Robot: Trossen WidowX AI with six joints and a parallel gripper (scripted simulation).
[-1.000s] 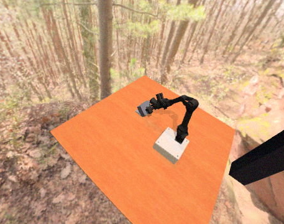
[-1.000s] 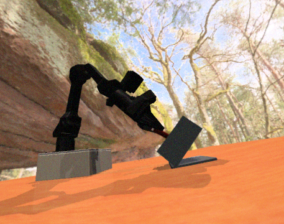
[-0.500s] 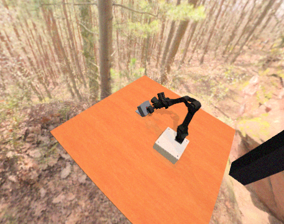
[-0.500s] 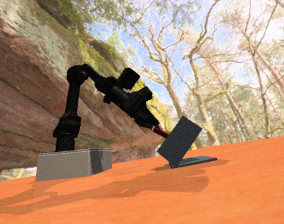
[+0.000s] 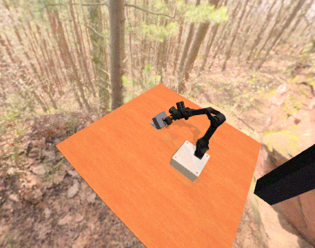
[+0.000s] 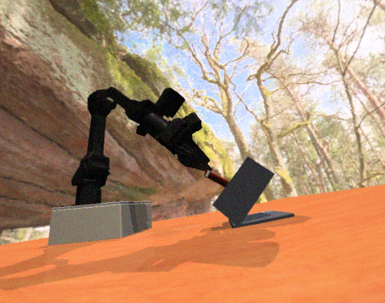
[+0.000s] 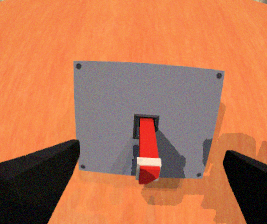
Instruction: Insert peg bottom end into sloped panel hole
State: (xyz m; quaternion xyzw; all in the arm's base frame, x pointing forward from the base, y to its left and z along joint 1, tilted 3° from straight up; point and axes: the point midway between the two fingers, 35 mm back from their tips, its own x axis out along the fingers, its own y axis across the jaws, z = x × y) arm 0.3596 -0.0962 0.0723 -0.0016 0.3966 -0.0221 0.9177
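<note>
My gripper tip is now 20 mm above the red square-sided peg and 10 mm short of it. The rest, counted from my gripper tip: flat foot plate 120 mm below, 70 mm ahead; sloped panel 60 mm below, 50 mm ahead.
</note>
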